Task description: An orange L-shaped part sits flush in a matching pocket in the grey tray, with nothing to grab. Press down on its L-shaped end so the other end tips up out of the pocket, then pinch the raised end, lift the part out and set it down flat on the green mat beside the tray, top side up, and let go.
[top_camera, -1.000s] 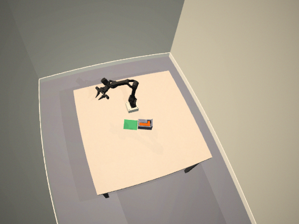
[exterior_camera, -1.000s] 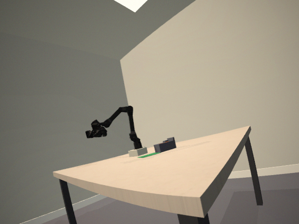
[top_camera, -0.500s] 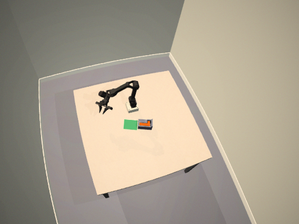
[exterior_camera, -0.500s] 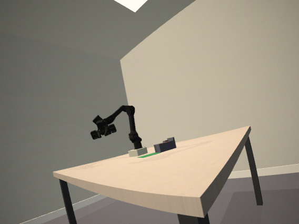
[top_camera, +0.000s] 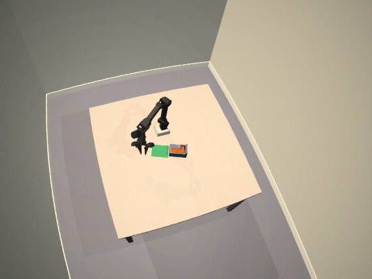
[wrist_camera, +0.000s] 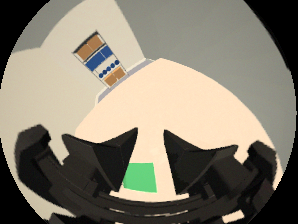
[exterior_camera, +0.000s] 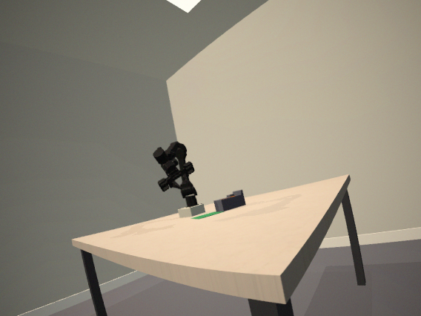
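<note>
Now: gripper tip 330 mm to the right of the orange L-shaped part and 120 mm above it. Also, from my gripper tip: green mat: 70 mm behind, 180 mm to the left, 180 mm below.
</note>
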